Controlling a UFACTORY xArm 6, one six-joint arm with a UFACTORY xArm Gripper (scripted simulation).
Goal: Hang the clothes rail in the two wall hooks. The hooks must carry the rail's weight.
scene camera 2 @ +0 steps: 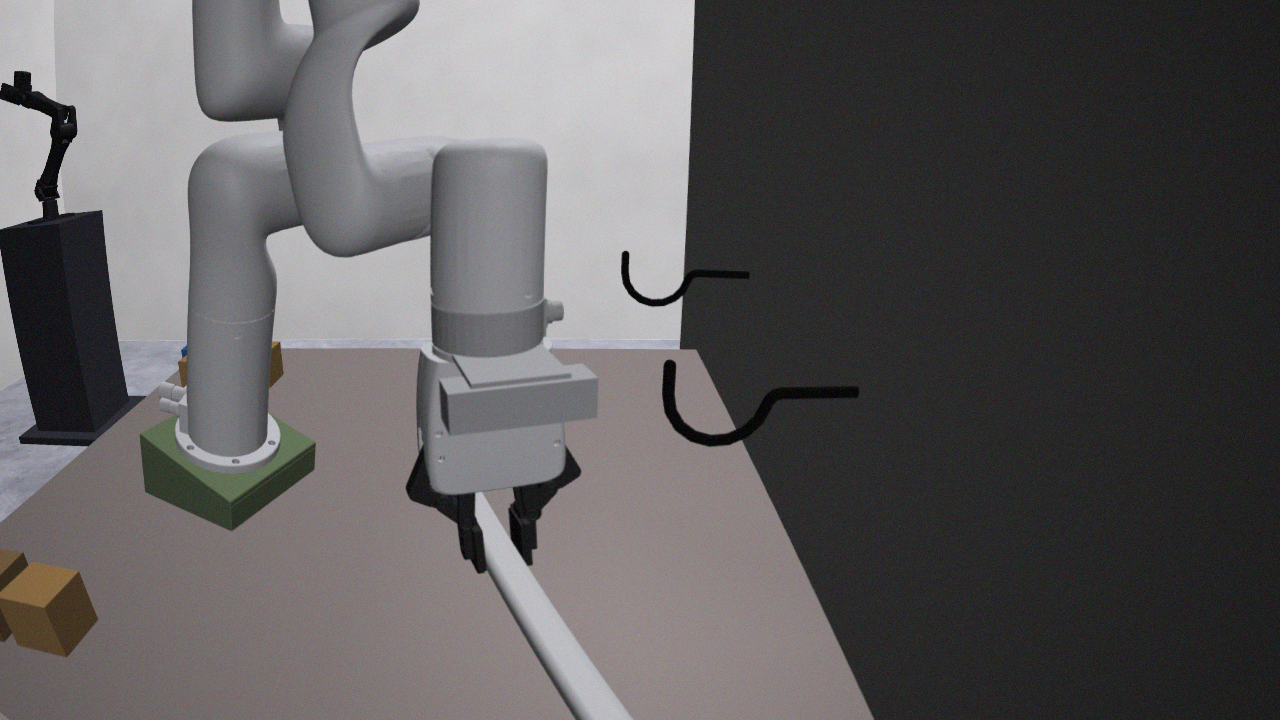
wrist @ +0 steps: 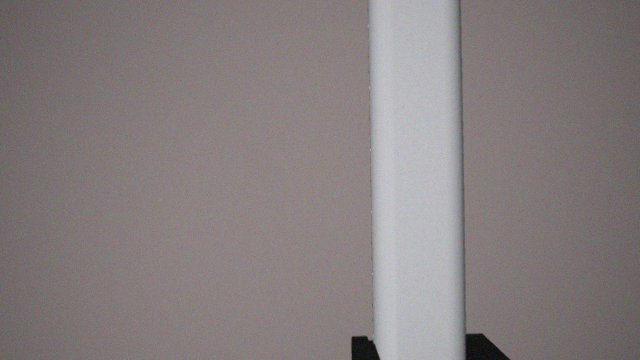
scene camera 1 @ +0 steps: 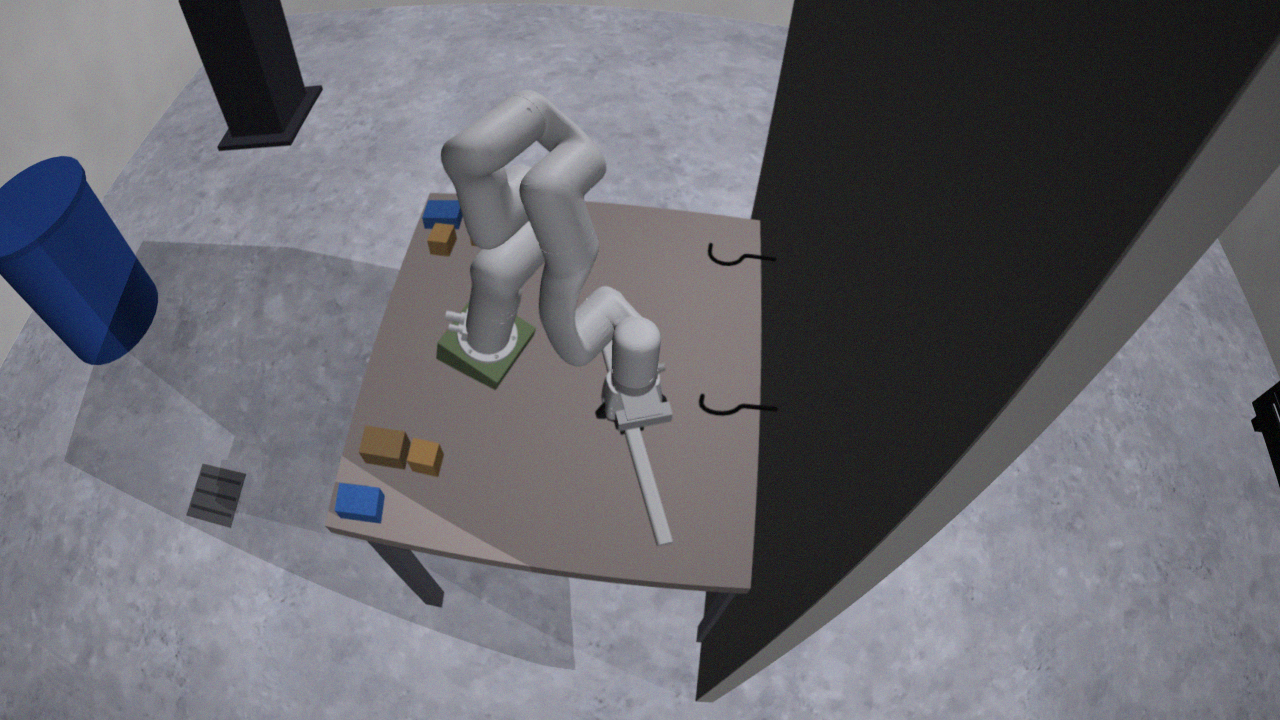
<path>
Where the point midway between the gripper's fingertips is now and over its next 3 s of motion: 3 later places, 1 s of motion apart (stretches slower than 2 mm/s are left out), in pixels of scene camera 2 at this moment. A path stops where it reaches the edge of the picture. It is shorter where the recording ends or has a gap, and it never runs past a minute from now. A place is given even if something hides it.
The gripper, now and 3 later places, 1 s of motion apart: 499, 560; 497, 542; 498, 516; 506, 448
</path>
